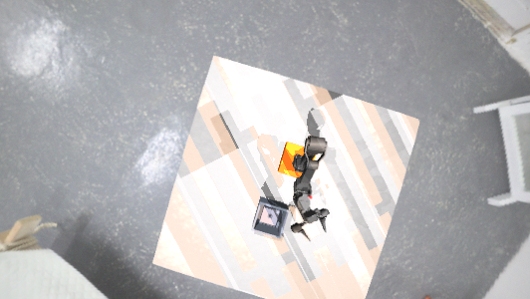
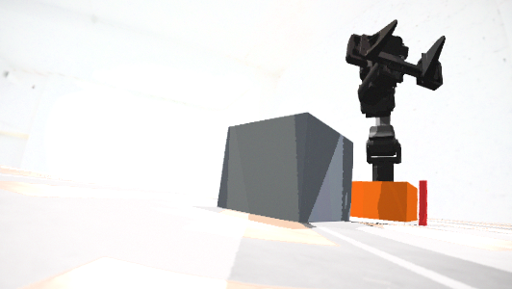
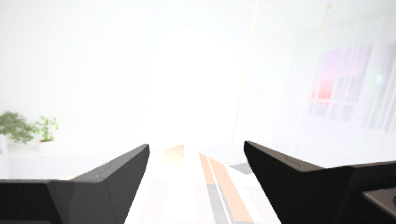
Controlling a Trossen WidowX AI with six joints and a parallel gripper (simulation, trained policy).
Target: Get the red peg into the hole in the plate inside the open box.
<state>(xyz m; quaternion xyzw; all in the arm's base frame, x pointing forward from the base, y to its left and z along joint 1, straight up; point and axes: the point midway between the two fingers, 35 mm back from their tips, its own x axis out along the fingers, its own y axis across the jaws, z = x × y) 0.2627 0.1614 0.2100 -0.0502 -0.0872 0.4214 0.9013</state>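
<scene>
Now: the red peg 13 cm behind my gripper tip, 5 cm to the right of it and 26 cm below it. Round my gripper tip: plate 6 cm ahead, 21 cm to the right, 26 cm below.
</scene>
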